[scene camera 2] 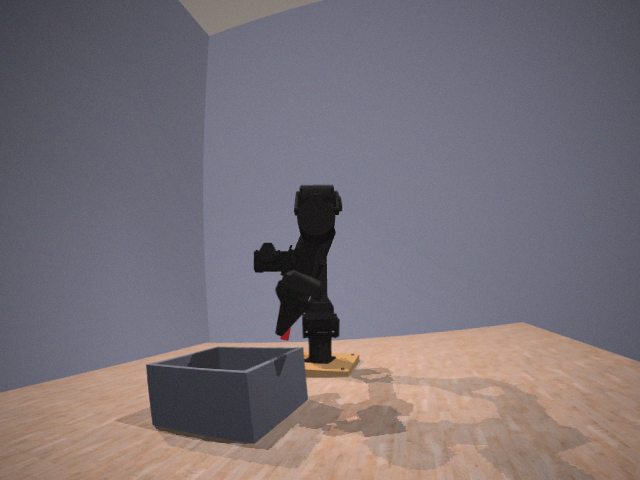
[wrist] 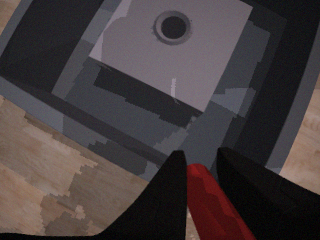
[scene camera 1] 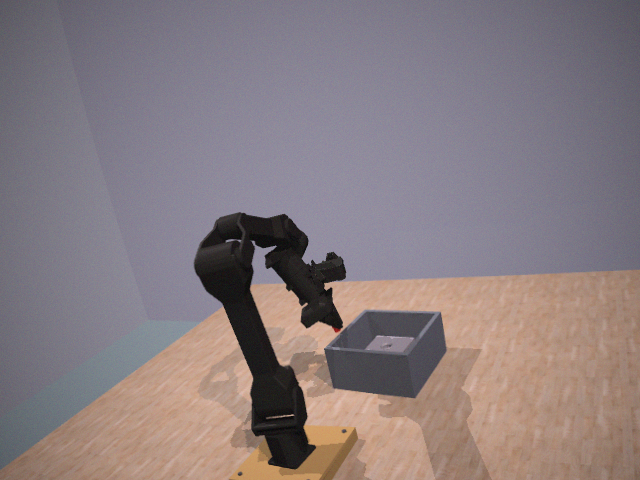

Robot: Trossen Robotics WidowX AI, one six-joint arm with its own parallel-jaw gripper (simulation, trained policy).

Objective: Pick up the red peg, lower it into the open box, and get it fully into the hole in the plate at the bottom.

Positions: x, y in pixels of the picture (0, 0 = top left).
Scene:
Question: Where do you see a grey box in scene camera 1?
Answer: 351, 367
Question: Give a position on a grey box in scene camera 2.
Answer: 234, 393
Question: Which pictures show the gripper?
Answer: Scene camera 2, the wrist view and scene camera 1: all of them.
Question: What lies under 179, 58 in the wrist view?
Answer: A plate.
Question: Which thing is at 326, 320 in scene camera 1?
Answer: The gripper.

